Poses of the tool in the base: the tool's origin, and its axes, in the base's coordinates. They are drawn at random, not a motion.
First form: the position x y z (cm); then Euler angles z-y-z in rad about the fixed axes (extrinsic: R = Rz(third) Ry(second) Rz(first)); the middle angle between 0 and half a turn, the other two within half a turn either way.
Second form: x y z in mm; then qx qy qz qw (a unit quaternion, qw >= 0). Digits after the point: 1 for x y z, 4 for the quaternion.
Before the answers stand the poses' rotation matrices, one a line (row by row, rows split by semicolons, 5 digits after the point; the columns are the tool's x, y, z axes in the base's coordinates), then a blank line. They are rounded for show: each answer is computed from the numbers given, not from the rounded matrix.
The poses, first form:
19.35, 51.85, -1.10, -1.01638, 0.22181, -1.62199
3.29, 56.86, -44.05, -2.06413, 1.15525, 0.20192
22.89, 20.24, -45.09, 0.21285, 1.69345, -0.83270
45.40, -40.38, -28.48, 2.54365, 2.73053, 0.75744
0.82, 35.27, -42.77, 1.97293, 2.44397, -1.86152
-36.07, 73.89, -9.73, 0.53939, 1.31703, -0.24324
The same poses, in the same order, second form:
-0.87537 0.48332 -0.01126; -0.46937 -0.85523 -0.21971; -0.11582 -0.18704 0.97550
-0.01065 0.44330 0.89631; -0.90120 -0.39264 0.18348; 0.43326 -0.80580 0.40369
0.07580 0.74045 0.66783; 0.23061 0.63858 -0.73419; -0.97009 0.20966 -0.12235
0.16373 0.94281 0.29034; 0.92958 -0.24597 0.27454; 0.33025 0.22494 -0.91670
0.79563 -0.57711 -0.18414; -0.55114 -0.56345 -0.61544; 0.25142 0.59115 -0.76637
0.33277 0.08151 0.93948; 0.44661 0.86382 -0.23314; -0.83054 0.49716 0.25105

193.5, 518.5, -11.0, 0.0330, 0.1056, -0.9626, 0.2474
32.9, 568.6, -440.5, -0.4945, 0.2315, -0.6721, 0.5001
228.9, 202.4, -450.9, 0.3740, 0.6491, -0.2020, 0.6309
454.0, -403.8, -284.8, -0.7626, -0.6138, -0.2034, 0.0163
8.2, 352.7, -427.7, 0.8839, -0.3191, 0.0190, 0.3413
-360.7, 738.9, -97.3, 0.2334, 0.5657, 0.1167, 0.7822

